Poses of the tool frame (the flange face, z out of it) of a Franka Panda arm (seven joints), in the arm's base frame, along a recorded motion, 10 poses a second.
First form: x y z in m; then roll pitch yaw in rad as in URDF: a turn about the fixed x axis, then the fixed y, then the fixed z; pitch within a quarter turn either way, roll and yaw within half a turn.
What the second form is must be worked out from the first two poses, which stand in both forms.
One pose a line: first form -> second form
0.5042 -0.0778 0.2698 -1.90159 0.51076 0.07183 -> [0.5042 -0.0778 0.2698], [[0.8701 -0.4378 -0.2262], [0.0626 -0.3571 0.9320], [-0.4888 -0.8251 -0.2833]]
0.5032 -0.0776 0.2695 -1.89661 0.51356 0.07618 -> [0.5032 -0.0776 0.2695], [[0.8685 -0.4397 -0.2289], [0.0663 -0.3546 0.9327], [-0.4913 -0.8252 -0.2788]]
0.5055 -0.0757 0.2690 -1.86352 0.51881 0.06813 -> [0.5055 -0.0757 0.2690], [[0.8664 -0.4540 -0.2079], [0.0591 -0.3202 0.9455], [-0.4958 -0.8315 -0.2506]]
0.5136 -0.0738 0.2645 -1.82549 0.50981 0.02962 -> [0.5136 -0.0738 0.2645], [[0.8725 -0.4646 -0.1516], [0.0258 -0.2658 0.9637], [-0.4880 -0.8447 -0.2199]]
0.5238 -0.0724 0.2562 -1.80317 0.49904 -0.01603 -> [0.5238 -0.0724 0.2562], [[0.8779 -0.4694 -0.0946], [-0.0141 -0.2228 0.9748], [-0.4786 -0.8544 -0.2022]]
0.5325 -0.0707 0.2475 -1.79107 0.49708 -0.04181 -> [0.5325 -0.0707 0.2475], [[0.8782 -0.4741 -0.0633], [-0.0367 -0.1989 0.9793], [-0.4769 -0.8577 -0.1921]]
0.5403 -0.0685 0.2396 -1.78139 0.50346 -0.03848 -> [0.5403 -0.0685 0.2396], [[0.8753 -0.4795 -0.0632], [-0.0337 -0.1907 0.9811], [-0.4825 -0.8566 -0.1831]]
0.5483 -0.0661 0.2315 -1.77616 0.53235 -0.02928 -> [0.5483 -0.0661 0.2315], [[0.8612 -0.5027 -0.0748], [-0.0252 -0.1893 0.9816], [-0.5076 -0.8435 -0.1757]]
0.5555 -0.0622 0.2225 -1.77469 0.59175 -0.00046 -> [0.5555 -0.0622 0.2225], [[0.8300 -0.5464 -0.1125], [-0.0004 -0.2022 0.9793], [-0.5578 -0.8128 -0.1681]]
